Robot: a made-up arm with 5 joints. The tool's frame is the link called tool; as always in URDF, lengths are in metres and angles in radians.
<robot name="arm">
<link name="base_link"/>
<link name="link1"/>
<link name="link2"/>
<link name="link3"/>
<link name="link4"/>
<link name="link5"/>
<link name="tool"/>
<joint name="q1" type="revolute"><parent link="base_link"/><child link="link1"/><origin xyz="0 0 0.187"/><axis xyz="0 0 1"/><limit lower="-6.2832" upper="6.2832" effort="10" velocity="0.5"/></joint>
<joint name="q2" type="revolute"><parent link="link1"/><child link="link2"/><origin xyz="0 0 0" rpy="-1.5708 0 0"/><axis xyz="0 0 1"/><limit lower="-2.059" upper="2.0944" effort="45" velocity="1.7"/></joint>
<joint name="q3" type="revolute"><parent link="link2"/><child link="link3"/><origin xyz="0.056 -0.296 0"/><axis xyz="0 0 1"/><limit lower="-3.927" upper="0.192" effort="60" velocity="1.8"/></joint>
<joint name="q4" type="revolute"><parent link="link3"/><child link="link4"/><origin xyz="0.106 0.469 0"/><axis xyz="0 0 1"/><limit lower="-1.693" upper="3.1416" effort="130" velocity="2.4"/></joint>
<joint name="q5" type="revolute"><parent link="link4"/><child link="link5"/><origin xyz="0.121 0.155 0" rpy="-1.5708 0 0"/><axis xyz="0 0 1"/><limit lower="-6.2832" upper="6.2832" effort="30" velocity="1.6"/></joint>
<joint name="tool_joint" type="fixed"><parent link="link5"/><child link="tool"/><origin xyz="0 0 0"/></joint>
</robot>
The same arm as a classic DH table. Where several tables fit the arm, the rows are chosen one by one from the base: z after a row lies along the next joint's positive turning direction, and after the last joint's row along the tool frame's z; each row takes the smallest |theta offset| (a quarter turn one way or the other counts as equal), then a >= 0, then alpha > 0; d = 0 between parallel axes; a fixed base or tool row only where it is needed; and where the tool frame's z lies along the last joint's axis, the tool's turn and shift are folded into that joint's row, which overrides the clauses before.
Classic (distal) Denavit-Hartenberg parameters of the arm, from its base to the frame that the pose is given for. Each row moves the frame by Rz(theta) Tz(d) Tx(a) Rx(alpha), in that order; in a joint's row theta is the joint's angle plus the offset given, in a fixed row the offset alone. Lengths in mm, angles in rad.
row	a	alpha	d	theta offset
q1	0.0	-1.5708	187.0	0.0000
q2	301.3	0.0000	0.0	-1.3838
q3	-480.8	0.0000	0.0	-0.4093
q4	-121.0	1.5708	0.0	-1.3485
q5	0.0	0.0000	155.0	3.1416
Joint limits (rad, base to tool): -6.2832..6.2832 -2.0590..2.0944 -3.9270..0.1920 -1.6930..3.1416 -6.2832..6.2832

